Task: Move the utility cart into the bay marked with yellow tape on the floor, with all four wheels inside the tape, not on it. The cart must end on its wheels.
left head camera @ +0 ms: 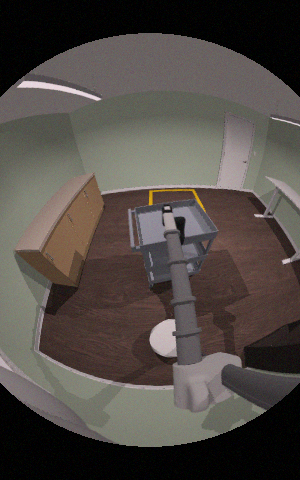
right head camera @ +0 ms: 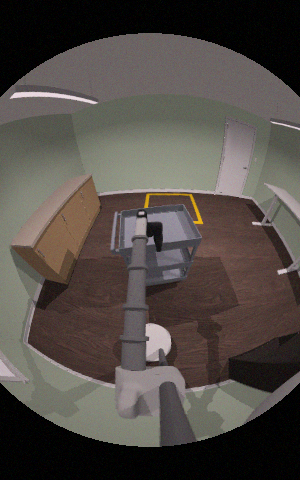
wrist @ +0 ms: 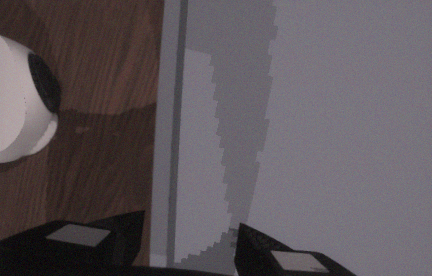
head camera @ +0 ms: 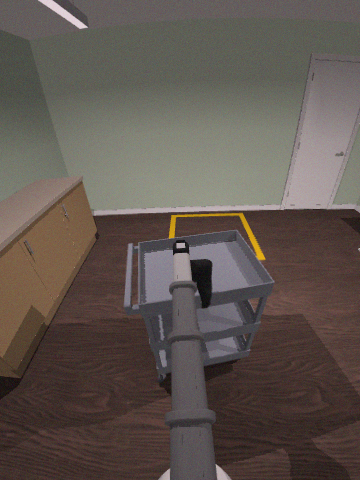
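The grey utility cart stands upright in front of me, on the near side of the bay; one caster shows, the others are hidden. Its handle is on the left side. The yellow tape marks the bay behind the cart, which hides part of its outline. My gripper is open at the near side of the cart's top tray. In the wrist view the near rim runs between its fingers; contact cannot be told.
A wooden cabinet stands left of the cart. The green wall is behind the bay, with a white door at the right. White-legged furniture stands at the far right. My white base shows beyond the near rim.
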